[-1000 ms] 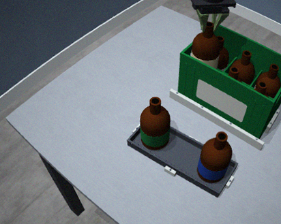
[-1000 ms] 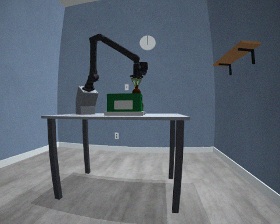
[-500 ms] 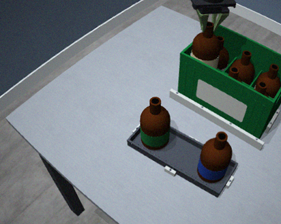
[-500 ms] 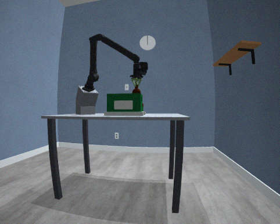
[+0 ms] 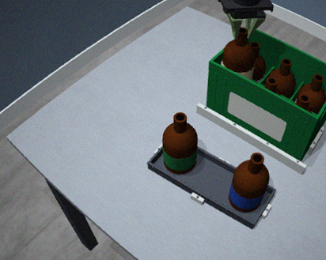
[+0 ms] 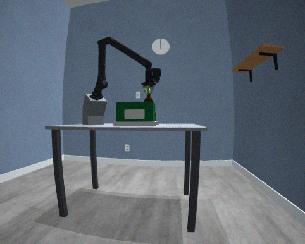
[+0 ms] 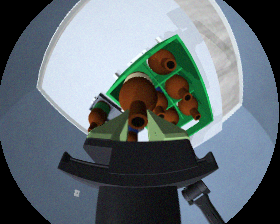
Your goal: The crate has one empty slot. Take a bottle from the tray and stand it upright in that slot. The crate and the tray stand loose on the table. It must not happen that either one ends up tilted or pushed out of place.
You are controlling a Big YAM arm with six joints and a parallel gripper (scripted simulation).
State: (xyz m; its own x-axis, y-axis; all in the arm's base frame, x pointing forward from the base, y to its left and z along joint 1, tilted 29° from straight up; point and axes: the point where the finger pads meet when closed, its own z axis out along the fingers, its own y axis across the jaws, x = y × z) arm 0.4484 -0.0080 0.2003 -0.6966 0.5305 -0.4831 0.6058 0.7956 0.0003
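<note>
The brown bottle is 6 cm below my hand. Round my hand: grey tray (23 cm below, 20 cm to the left, 8 cm behind); then crate (16 cm below, 9 cm behind, 5 cm to the right).
</note>
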